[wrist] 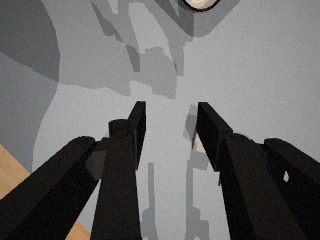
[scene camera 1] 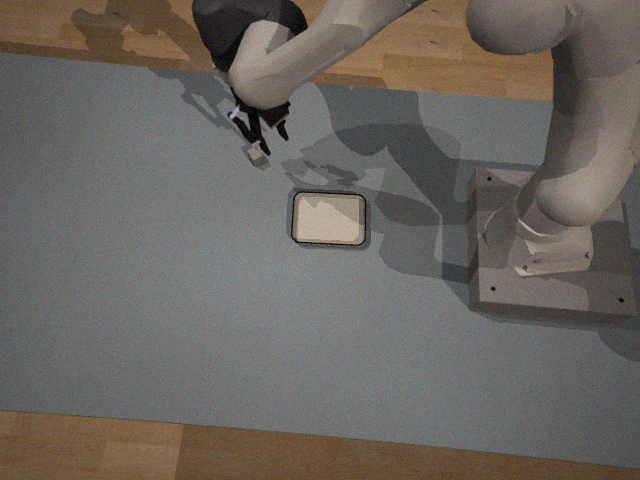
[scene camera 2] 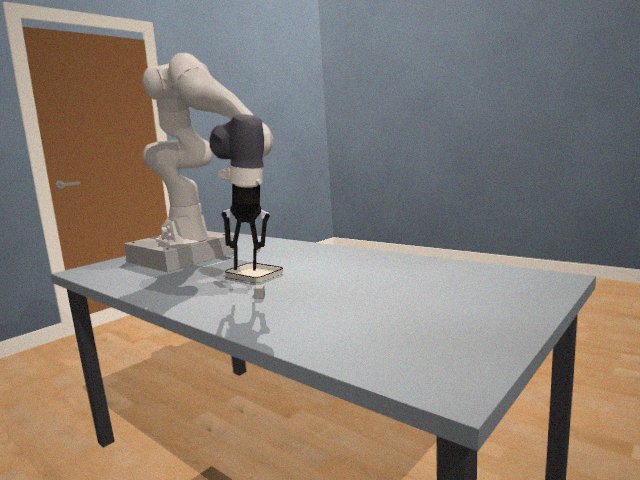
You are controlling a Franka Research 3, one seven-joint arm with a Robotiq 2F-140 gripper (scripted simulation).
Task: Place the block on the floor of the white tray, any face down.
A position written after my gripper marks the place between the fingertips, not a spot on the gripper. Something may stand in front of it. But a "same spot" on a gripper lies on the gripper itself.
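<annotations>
I see my gripper in scene camera 2 [245,268], and my gripper shows in scene camera 1 and in the wrist view as well. On my gripper, [scene camera 1: 254,135] and [wrist: 258,155] are the same spot.
</annotations>
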